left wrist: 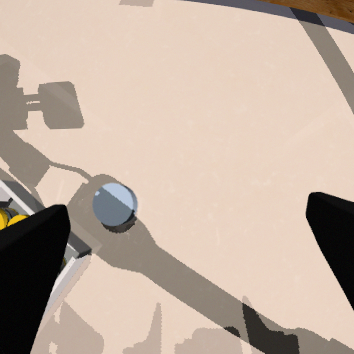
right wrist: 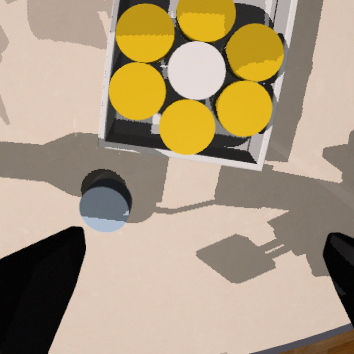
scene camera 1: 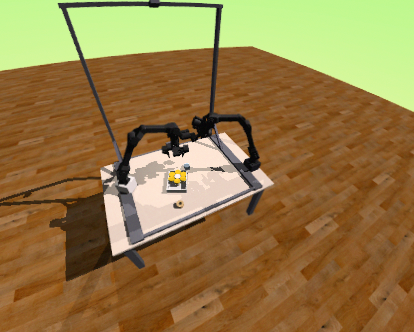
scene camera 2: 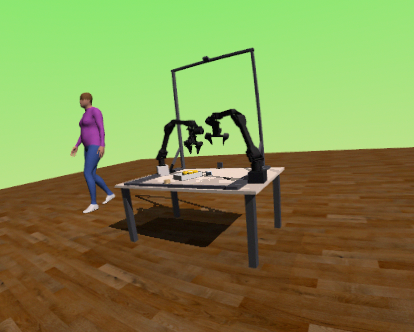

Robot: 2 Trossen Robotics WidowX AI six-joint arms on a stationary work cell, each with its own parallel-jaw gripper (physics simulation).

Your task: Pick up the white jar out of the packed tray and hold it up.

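Observation:
The white jar stands in the packed tray, ringed closely by several yellow-topped jars. My right gripper is open and empty, above the table behind the tray in scene camera 1; in its wrist view the jar lies beyond the fingertips, near the top. My left gripper is open and empty, raised above the table. A corner of the tray shows at the lower left of its wrist view; the white jar does not show there.
A blue-grey cylinder stands on the table near one tray corner. A small tan ring lies in front of the tray. The two grippers are close together. A person is beyond the table.

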